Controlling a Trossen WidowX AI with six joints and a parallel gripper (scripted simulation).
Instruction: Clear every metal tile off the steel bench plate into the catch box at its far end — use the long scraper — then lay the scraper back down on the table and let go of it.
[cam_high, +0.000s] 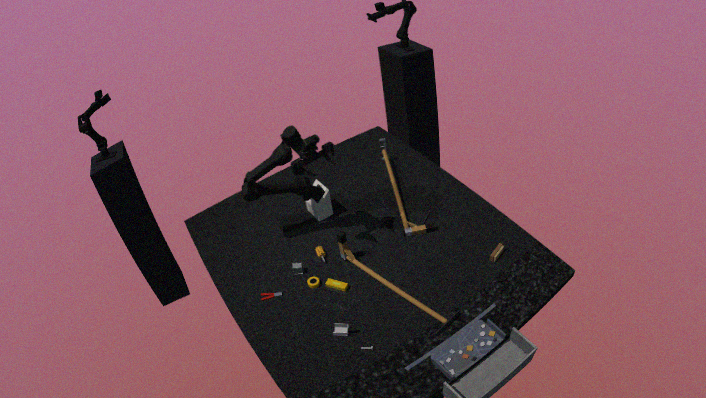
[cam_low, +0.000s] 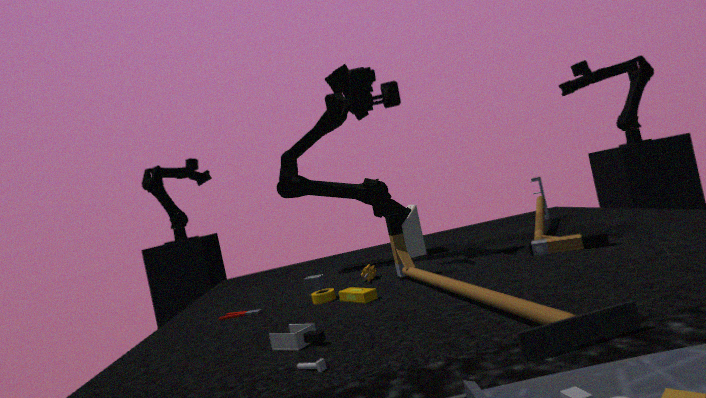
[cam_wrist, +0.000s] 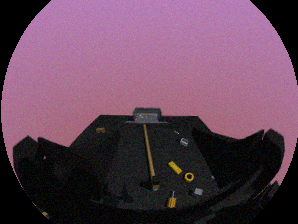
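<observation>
The long scraper is 330 mm ahead of my gripper tip, 50 mm to the left of it and 360 mm below it. From my gripper tip the other things lie so: grey cube: 10 mm ahead, 210 mm to the right, 400 mm below; yellow block: 190 mm ahead, 130 mm to the right, 410 mm below; yellow-handled screwdriver: 10 mm behind, 90 mm to the right, 410 mm below.
</observation>
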